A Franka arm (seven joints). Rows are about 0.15 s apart.
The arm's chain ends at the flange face. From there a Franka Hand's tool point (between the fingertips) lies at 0.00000 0.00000 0.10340 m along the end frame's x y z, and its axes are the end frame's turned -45 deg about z.
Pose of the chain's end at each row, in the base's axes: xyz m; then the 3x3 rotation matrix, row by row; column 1 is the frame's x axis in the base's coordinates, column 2 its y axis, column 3 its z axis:
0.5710 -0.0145 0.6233; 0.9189 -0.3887 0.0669; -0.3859 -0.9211 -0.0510; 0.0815 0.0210 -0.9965
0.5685 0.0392 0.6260; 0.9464 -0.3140 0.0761; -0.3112 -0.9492 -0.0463; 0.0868 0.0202 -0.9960
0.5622 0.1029 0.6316; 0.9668 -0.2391 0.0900; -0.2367 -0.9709 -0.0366; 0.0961 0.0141 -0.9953
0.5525 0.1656 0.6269; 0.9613 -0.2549 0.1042; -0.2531 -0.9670 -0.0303; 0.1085 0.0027 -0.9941
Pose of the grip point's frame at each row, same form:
0.5779 -0.0198 0.5203; 0.9246 0.3749 0.0669; 0.3784 -0.9242 -0.0510; 0.0428 0.0725 -0.9965
0.5764 0.0344 0.5230; 0.8912 0.4472 0.0761; 0.4511 -0.8912 -0.0463; 0.0471 0.0757 -0.9960
0.5715 0.0991 0.5287; 0.8527 0.5146 0.0900; 0.5192 -0.8539 -0.0366; 0.0580 0.0779 -0.9953
0.5633 0.1625 0.5241; 0.8600 0.4995 0.1042; 0.5048 -0.8627 -0.0303; 0.0748 0.0786 -0.9941

